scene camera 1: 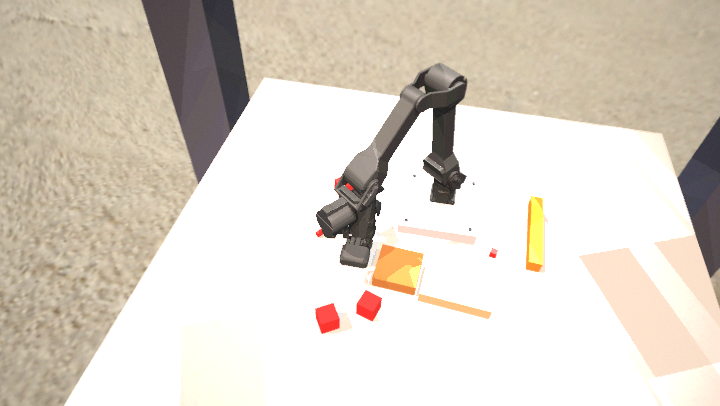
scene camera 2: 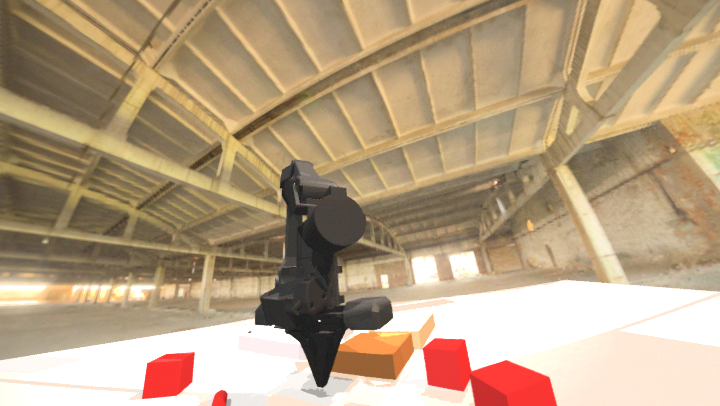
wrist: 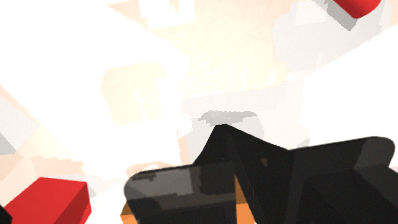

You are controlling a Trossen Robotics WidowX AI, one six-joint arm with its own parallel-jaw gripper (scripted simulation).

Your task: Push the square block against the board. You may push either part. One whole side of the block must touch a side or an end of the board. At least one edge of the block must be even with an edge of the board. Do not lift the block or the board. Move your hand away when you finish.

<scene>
My gripper (scene camera 2: 322, 385) is shut and holds nothing. Also in view: a board (scene camera 1: 535, 232).
My gripper also shows in scene camera 1 (scene camera 1: 360, 253) and in the wrist view (wrist: 220, 130). Scene camera 2 does not show the board, which is hidden by my gripper. The wrist view misses the board: it is out of frame.
</scene>
